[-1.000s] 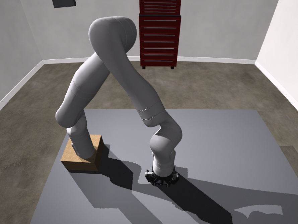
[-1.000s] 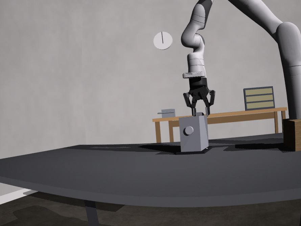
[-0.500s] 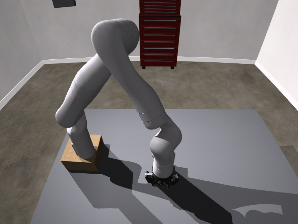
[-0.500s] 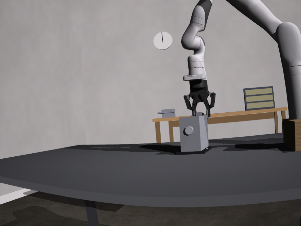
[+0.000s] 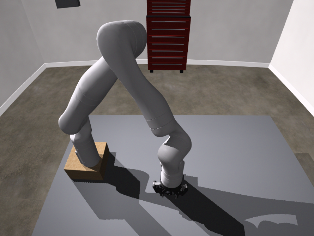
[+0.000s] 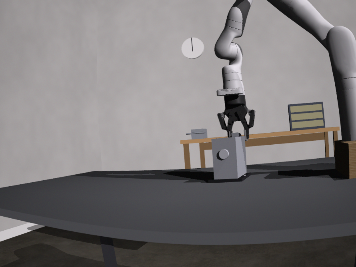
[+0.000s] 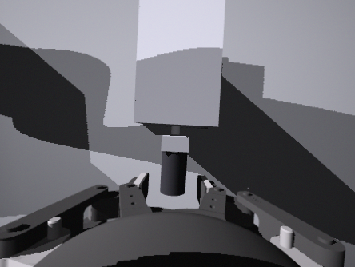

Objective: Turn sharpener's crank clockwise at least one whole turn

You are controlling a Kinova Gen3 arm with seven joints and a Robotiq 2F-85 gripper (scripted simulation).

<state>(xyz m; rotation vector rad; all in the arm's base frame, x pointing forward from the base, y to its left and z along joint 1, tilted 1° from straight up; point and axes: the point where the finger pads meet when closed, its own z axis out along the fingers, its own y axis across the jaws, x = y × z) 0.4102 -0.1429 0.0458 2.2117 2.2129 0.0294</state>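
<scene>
My hand is 2 cm to the right of the crank knob. Round my hand: sharpener crank 2 cm to the left.
</scene>
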